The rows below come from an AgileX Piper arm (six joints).
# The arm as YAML. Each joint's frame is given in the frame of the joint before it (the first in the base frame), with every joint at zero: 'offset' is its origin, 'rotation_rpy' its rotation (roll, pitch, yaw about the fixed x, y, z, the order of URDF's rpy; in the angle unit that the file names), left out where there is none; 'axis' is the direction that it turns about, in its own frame. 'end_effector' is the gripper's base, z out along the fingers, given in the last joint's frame.
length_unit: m
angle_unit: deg
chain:
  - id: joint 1
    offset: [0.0, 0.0, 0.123]
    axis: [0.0, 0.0, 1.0]
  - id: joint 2
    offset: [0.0, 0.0, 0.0]
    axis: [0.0, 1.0, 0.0]
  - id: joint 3
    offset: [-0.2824, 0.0, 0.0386]
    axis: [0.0, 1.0, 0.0]
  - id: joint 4
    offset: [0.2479, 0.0, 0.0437]
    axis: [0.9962, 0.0, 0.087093]
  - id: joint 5
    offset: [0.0, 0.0, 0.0]
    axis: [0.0, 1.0, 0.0]
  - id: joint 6
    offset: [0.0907, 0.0, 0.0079]
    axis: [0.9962, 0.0, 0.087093]
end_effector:
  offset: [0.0, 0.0, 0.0]
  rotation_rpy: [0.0, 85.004, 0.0]
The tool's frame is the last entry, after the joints.
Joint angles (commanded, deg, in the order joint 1, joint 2, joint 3, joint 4, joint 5, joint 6), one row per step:
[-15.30 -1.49 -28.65 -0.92 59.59 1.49]
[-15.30 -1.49 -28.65 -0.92 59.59 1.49]
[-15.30 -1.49 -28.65 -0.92 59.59 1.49]
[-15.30 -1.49 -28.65 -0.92 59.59 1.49]
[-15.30 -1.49 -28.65 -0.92 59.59 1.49]
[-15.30 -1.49 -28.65 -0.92 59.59 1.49]
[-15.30 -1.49 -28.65 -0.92 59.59 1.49]
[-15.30 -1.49 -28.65 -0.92 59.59 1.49]
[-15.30 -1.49 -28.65 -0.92 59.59 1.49]
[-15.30 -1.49 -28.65 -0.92 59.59 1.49]
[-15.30 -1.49 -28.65 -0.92 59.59 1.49]
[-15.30 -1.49 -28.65 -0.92 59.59 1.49]
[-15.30 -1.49 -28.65 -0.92 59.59 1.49]
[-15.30 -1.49 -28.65 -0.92 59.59 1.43]
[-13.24 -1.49 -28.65 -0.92 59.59 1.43]
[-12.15 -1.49 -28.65 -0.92 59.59 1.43]
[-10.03 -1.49 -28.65 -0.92 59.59 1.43]
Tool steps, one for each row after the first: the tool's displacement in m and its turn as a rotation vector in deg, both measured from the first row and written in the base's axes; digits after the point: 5 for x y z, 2 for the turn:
[0.00000 0.00000 0.00000 0.00 0.00 0.00]
[0.00000 0.00000 0.00000 0.00 0.00 0.00]
[0.00000 0.00000 0.00000 0.00 0.00 0.00]
[0.00000 0.00000 0.00000 0.00 0.00 0.00]
[0.00000 0.00000 0.00000 0.00 0.00 0.00]
[0.00000 0.00000 0.00000 0.00 0.00 0.00]
[0.00000 0.00000 0.00000 0.00 0.00 0.00]
[0.00000 0.00000 0.00000 0.00 0.00 0.00]
[0.00000 0.00000 0.00000 0.00 0.00 0.00]
[0.00000 0.00000 0.00000 0.00 0.00 0.00]
[0.00000 0.00000 0.00000 0.00 0.00 0.00]
[0.00000 0.00000 0.00000 0.00 0.00 0.00]
[0.00000 0.00000 0.00000 -0.05 0.02 0.02]
[-0.00003 -0.00029 0.00000 -0.05 0.01 2.08]
[-0.00004 -0.00044 0.00000 -0.05 0.01 3.17]
[-0.00005 -0.00074 0.00000 -0.05 0.01 5.29]

